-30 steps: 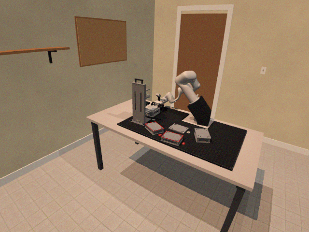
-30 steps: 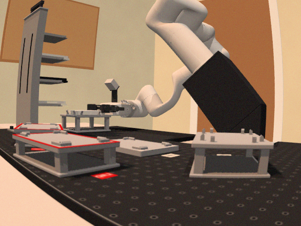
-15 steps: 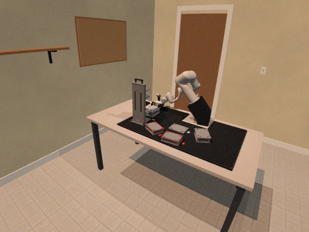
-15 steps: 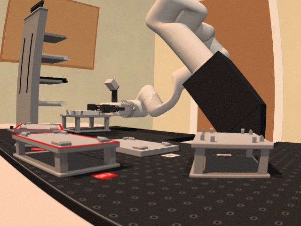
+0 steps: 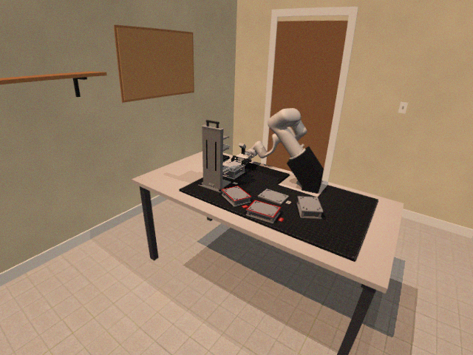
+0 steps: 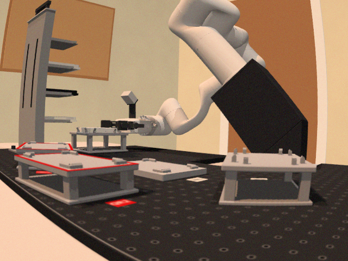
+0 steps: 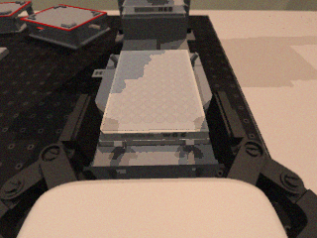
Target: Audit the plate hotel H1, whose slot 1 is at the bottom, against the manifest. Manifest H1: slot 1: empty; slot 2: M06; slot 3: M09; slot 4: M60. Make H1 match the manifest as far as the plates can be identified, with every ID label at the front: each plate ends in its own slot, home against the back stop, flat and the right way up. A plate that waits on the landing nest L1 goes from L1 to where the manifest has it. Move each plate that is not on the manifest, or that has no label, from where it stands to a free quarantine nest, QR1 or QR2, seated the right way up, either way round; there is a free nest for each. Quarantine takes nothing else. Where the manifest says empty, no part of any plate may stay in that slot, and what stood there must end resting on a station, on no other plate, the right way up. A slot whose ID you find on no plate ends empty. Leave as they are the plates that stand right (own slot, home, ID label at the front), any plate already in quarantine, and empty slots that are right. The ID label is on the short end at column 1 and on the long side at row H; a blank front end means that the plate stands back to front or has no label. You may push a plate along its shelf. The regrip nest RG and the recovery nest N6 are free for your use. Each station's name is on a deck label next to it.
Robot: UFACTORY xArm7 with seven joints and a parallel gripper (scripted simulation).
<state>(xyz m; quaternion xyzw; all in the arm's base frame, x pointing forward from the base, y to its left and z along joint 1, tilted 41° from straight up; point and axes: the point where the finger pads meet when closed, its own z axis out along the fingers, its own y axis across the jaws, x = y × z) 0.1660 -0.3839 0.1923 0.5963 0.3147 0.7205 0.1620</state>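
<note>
Right now the pale plate is 5 cm ahead of my hand, 2 cm below it and 1 cm to the left of it. Also, from my hand: clear plate 23 cm ahead, 3 cm to the left, 2 cm above; then H1 deck label 16 cm ahead, 12 cm to the left, 8 cm below; then RG label 8 cm below, 5 cm behind, 1 cm to the right.
</note>
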